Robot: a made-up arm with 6 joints.
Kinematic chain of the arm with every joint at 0, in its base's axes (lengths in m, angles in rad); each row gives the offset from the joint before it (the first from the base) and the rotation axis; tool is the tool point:
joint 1: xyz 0 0 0.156 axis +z
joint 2: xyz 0 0.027 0 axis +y
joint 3: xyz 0 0 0.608 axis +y
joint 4: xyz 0 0 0.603 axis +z
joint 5: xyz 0 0 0 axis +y
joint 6: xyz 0 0 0.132 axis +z
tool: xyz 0 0 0
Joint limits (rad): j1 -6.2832..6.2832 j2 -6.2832..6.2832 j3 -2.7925..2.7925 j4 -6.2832..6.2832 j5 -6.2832..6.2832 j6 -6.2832..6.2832
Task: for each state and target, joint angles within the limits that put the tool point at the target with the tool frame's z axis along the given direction. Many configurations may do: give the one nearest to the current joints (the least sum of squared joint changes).
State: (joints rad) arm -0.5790 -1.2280 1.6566 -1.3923 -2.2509 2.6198
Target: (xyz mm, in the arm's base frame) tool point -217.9 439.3 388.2 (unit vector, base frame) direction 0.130 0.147 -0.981
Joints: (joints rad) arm -1.0043 -1.9695 2.1023 -1.9544 -2.9369 2.6198
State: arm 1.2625 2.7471 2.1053 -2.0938 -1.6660 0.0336
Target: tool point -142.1 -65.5 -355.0 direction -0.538 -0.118 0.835
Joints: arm 0.9282 2.2537 2.0538 -2.7729 -1.5165 0.0336
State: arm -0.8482 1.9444 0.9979 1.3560 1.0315 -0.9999
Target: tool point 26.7 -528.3 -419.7 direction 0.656 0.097 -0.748
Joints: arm -1.7307 1.3656 1.8615 1.3595 0.7034 -0.9999
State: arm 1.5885 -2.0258 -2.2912 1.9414 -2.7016 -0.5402
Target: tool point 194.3 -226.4 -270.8 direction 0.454 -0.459 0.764
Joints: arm 2.3787 -1.6856 -2.1643 1.9345 -3.1609 -0.5402
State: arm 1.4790 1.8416 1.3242 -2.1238 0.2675 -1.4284
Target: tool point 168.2 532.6 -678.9 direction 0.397 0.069 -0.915
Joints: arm 1.3027 1.7598 1.4843 -2.1983 0.4673 -1.4284
